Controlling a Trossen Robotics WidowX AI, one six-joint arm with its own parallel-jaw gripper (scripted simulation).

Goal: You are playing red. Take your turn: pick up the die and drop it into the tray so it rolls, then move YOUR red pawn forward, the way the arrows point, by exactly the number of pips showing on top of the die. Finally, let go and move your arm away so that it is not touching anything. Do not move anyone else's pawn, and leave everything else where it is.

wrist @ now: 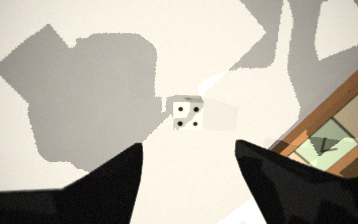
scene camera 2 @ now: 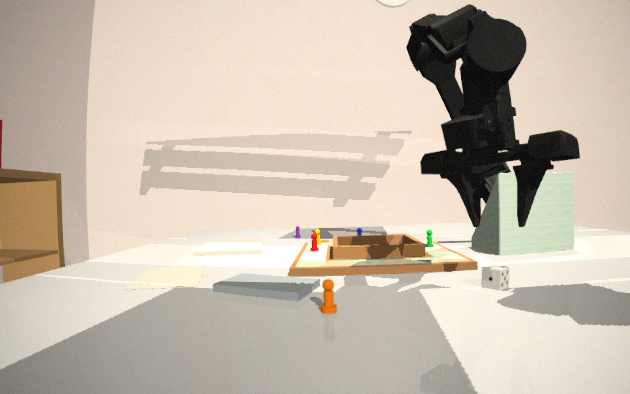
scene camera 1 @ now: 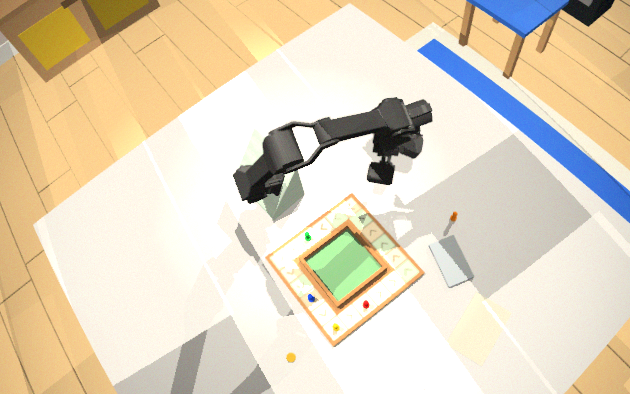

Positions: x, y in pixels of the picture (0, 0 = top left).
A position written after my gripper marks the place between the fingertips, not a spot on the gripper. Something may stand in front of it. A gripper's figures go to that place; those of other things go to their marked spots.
Scene:
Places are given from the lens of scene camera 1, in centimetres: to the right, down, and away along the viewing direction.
my gripper [scene camera 1: 384, 164]: 18, -8, 118
grey slab [scene camera 1: 451, 261]: 34, 16, 111
board track square [scene camera 1: 404, 270]: 22, 18, 111
green-floored tray [scene camera 1: 343, 264]: 7, 17, 114

